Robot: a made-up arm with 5 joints.
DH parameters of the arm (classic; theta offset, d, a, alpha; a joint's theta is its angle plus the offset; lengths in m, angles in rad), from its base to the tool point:
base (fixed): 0.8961 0 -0.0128 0
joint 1: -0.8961 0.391 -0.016 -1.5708
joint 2: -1.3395 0 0.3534 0
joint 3: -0.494 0 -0.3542 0
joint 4: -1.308 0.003 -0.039 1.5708
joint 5: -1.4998 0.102 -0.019 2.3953
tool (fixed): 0.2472 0.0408 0 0
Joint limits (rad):
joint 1: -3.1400..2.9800
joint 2: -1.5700..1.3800
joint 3: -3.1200..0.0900
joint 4: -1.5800..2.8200
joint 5: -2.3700..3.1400
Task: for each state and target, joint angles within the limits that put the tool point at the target. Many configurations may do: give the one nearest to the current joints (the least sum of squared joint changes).
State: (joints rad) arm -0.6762 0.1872 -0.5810 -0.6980 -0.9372
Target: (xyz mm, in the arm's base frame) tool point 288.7 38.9 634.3
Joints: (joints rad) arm 0.0420 -0.4343 -0.4251 -0.8280 -0.9294
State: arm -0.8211 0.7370 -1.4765 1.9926 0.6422
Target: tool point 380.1 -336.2 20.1
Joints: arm -0.6986 1.3482 -1.7521 1.6966 0.6248
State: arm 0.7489 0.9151 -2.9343 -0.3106 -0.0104
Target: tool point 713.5 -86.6 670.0
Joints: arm -0.1319 1.0730 -2.6949 -0.0667 0.0366
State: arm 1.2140 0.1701 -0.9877 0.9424 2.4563
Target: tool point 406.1 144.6 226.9
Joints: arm 0.4233 0.6961 -0.9954 0.8716 2.3962
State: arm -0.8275 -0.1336 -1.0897 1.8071 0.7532
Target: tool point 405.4 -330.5 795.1
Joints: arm -0.6533 0.1146 -1.7801 1.4185 0.7174
